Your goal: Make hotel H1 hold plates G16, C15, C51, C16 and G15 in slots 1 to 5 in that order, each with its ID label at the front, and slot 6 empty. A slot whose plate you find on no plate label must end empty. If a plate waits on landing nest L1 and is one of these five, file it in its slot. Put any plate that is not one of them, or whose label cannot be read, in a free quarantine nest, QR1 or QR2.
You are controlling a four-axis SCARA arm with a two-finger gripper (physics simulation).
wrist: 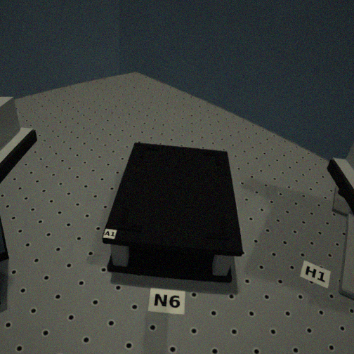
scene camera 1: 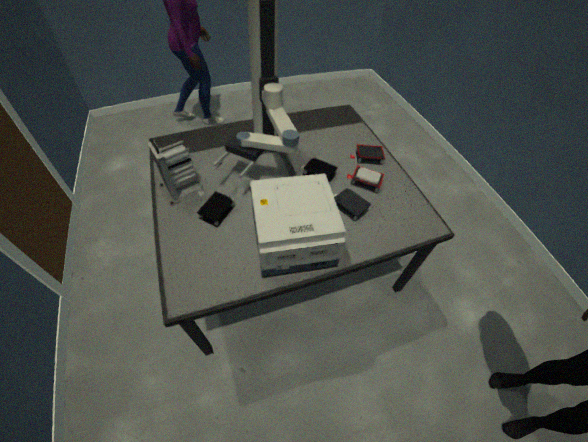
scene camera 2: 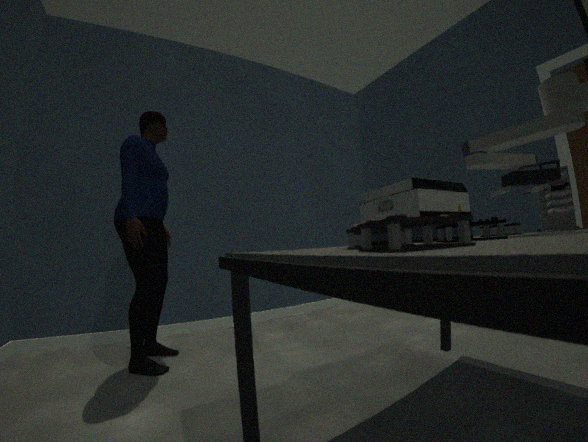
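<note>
Hotel H1 (scene camera 1: 176,169) (scene camera 2: 559,205) (wrist: 347,250) stands at the table's left; scene camera 1 shows several pale plates in it, their ID labels and slot numbers unreadable. My gripper (scene camera 1: 229,169) (scene camera 2: 516,191) (wrist: 184,129) is open and empty, raised above the table beside the hotel, its fingers at both sides of the wrist view. Below and ahead is the black nest N6 (scene camera 1: 216,207) (wrist: 175,200), flat-topped with a small A1 mark at its front left corner and no pale plate on it. A white plate (scene camera 1: 369,175) lies on the front red-edged nest (scene camera 1: 381,181). L1 cannot be identified.
A large white instrument (scene camera 1: 300,207) (scene camera 2: 440,200) stands mid-table. Dark nests (scene camera 1: 320,168) (scene camera 1: 353,203) are beside it. Another red-edged nest (scene camera 1: 370,152), dark on top, is at the right. A person in purple (scene camera 1: 185,32) is behind the table; one in blue (scene camera 2: 144,175) stands off it.
</note>
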